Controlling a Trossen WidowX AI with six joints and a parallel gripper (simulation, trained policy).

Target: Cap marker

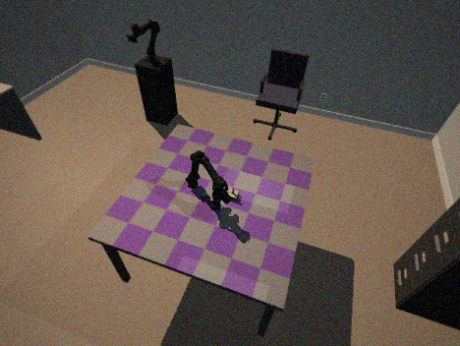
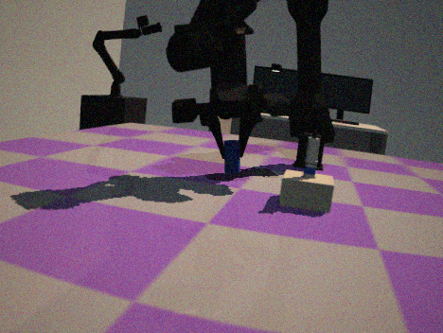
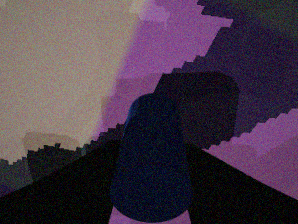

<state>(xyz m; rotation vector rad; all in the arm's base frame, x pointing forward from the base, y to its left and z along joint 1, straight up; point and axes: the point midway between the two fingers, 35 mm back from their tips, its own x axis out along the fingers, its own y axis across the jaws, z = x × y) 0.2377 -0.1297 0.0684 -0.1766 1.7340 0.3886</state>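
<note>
My gripper tip is 130 mm to the right of the holder block, 90 mm short of it and 20 mm above it. Also, from my gripper tip: blue cap (right at my gripper tip).
</note>
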